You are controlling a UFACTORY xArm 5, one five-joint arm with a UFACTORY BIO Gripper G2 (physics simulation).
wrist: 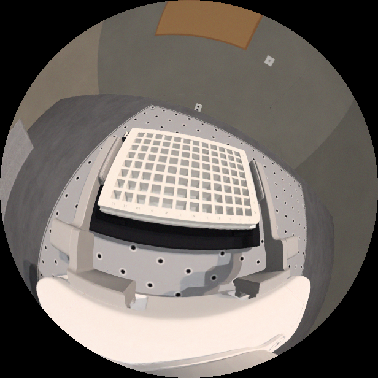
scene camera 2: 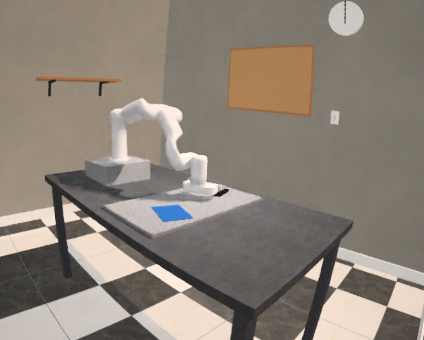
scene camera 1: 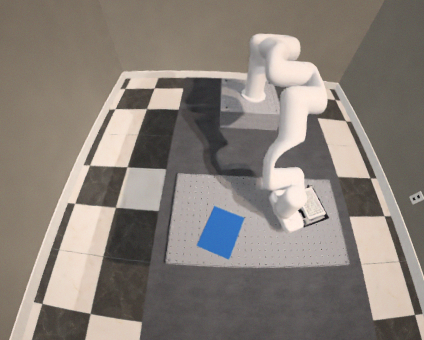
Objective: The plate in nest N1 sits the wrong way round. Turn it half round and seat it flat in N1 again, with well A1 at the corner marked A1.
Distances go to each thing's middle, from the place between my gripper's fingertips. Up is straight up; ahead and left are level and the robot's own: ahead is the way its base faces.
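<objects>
Here is the black nest N1 (wrist: 160, 235), and my hand is 10 mm short of it, 20 mm to the left of it and 20 mm above it. The white well plate (wrist: 157, 176) is 10 mm ahead of my hand and 20 mm to the right of it. As for the flat blue rectangle (scene camera 1: 219, 236), it is 190 mm ahead of my hand, 360 mm to the right of it and 30 mm below it.
</objects>
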